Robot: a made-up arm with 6 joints.
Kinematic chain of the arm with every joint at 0, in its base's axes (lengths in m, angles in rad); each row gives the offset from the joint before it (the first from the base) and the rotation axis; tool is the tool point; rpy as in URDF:
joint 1: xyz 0 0 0.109 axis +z
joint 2: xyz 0 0 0 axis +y
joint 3: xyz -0.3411 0 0.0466 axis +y
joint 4: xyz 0.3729 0 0.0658 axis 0.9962 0 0.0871
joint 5: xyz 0 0 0 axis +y
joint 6: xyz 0.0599 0 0.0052 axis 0.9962 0 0.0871
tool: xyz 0 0 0 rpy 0 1.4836 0
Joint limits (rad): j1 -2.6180..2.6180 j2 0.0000..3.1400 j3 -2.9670..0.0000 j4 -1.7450..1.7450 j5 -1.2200..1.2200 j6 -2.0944..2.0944
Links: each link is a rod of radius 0.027 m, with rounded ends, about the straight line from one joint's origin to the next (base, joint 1, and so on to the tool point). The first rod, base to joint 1, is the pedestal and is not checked.
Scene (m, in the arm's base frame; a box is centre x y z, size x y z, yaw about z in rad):
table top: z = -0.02
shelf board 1: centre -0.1 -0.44 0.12 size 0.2 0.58 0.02 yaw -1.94
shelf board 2: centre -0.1 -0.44 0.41 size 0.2 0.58 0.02 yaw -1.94
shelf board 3: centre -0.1 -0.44 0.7 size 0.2 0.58 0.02 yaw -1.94
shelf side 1: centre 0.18 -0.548 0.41 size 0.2 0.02 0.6 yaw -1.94
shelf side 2: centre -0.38 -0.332 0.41 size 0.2 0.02 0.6 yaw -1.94
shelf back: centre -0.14 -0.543 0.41 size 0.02 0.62 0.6 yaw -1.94
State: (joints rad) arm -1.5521 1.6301 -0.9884 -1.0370 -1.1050 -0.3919
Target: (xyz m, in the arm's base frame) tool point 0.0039 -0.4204 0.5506
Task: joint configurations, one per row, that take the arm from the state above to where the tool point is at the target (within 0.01 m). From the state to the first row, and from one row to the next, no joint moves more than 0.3 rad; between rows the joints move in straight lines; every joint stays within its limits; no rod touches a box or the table.
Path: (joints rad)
1: -1.4686 1.4591 -0.8124 -1.0677 -1.1485 -0.3919
2: -1.3850 1.2881 -0.6364 -1.0984 -1.1920 -0.3919
3: -1.4499 1.1891 -0.8908 -1.0654 -1.1750 -0.3919
4: -1.5148 1.0901 -1.1452 -1.0323 -1.1580 -0.3919
5: -1.5897 1.2895 -1.3170 -1.0016 -1.1086 -0.3919
6: -1.6646 1.4888 -1.4888 -0.9709 -1.0592 -0.3919

